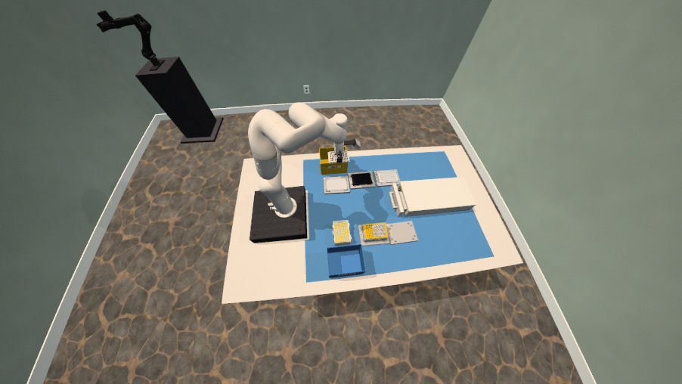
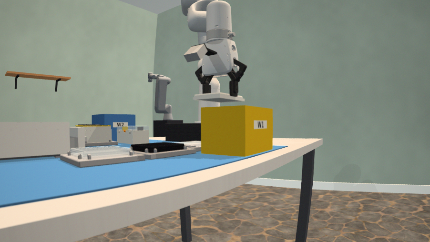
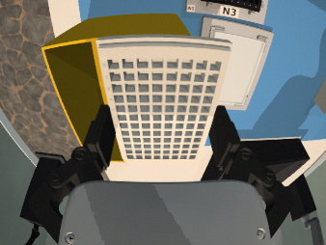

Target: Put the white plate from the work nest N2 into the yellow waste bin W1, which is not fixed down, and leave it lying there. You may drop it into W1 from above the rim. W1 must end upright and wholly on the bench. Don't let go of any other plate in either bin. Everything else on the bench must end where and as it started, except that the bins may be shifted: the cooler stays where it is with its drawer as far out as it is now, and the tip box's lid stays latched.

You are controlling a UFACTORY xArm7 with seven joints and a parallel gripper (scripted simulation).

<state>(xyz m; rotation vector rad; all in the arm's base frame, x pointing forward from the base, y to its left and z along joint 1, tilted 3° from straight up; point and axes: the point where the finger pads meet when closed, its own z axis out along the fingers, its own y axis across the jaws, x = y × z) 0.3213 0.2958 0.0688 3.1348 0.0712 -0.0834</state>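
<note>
Right now the yellow bin W1 is 120 mm below my hand, 40 mm to the left of it and 30 mm behind it. From my hand the other things lie so: white plate: 10 mm below; black plate: 150 mm ahead, 140 mm below, 90 mm to the right; yellow rack: 460 mm to the right, 170 mm ahead, 100 mm below.
</note>
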